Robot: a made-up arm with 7 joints. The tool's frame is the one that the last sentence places.
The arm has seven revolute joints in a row. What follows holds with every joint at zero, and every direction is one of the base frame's.
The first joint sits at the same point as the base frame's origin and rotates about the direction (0, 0.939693, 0.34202).
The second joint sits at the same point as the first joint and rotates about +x.
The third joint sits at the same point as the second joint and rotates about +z.
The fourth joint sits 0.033 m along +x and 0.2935 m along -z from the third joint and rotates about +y.
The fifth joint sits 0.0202 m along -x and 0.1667 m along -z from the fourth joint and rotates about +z.
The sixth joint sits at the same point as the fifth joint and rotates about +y.
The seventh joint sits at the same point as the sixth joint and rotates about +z.
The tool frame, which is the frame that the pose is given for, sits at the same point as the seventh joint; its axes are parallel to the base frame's.
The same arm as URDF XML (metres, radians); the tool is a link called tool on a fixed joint. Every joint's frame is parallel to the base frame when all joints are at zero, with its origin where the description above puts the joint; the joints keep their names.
<robot name="arm">
<joint name="joint 1" type="continuous"><parent link="base_link"/><child link="link1"/><origin xyz="0 0 0"/><axis xyz="0 0.9397 0.342"/></joint>
<joint name="joint 2" type="continuous"><parent link="link1"/><child link="link2"/><origin xyz="0 0 0"/><axis xyz="1 0 0"/></joint>
<joint name="joint 3" type="continuous"><parent link="link2"/><child link="link3"/><origin xyz="0 0 0"/><axis xyz="0 0 1"/></joint>
<joint name="joint 4" type="continuous"><parent link="link3"/><child link="link4"/><origin xyz="0.033 0 -0.2935"/><axis xyz="0 1 0"/></joint>
<joint name="joint 5" type="continuous"><parent link="link4"/><child link="link5"/><origin xyz="-0.0202 0 -0.1667"/><axis xyz="0 0 1"/></joint>
<joint name="joint 6" type="continuous"><parent link="link5"/><child link="link6"/><origin xyz="0 0 0"/><axis xyz="0 1 0"/></joint>
<joint name="joint 7" type="continuous"><parent link="link6"/><child link="link7"/><origin xyz="0 0 0"/><axis xyz="0 0 1"/></joint>
<joint name="tool_joint" type="fixed"><parent link="link7"/><child link="tool"/><origin xyz="0 0 0"/></joint>
<link name="base_link"/>
<link name="link1"/>
<link name="link2"/>
<link name="link3"/>
<link name="link4"/>
<link name="link5"/>
<link name="link6"/>
<link name="link7"/>
<link name="tool"/>
</robot>

